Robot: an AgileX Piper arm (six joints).
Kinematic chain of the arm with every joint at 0, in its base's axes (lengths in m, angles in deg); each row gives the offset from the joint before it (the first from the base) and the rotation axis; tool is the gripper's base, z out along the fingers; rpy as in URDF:
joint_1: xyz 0 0 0.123 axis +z
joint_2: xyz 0 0 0 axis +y
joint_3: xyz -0.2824 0 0.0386 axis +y
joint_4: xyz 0.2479 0 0.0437 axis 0.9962 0 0.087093
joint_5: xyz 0 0 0 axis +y
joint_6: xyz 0.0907 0 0.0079 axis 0.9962 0 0.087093
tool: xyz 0 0 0 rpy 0 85 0
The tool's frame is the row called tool.
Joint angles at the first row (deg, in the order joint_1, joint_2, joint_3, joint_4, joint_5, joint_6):
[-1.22 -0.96 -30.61 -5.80 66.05 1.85]
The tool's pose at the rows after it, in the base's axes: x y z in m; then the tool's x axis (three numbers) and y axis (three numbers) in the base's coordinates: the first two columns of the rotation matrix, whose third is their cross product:
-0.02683 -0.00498 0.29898 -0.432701 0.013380 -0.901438 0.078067 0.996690 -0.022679
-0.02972 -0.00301 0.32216 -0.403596 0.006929 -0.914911 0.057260 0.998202 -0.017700
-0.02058 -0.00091 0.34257 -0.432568 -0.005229 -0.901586 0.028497 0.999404 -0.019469
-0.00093 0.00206 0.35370 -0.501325 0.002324 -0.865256 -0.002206 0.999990 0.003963
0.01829 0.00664 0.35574 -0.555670 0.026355 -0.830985 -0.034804 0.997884 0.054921
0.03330 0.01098 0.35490 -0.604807 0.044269 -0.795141 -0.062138 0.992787 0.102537
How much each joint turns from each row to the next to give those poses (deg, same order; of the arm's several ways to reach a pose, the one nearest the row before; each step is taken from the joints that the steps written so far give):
[0.00 0.00 -4.58 2.00 0.81 -0.12]
[0.00 2.97 -4.95 1.31 0.10 -0.85]
[-0.01 5.54 -4.24 1.57 0.48 -1.36]
[0.00 6.43 -2.30 2.31 0.36 -0.53]
[0.00 4.77 -0.32 3.42 -0.75 -0.04]
[0.00 3.70 -0.02 3.22 -0.21 -0.32]

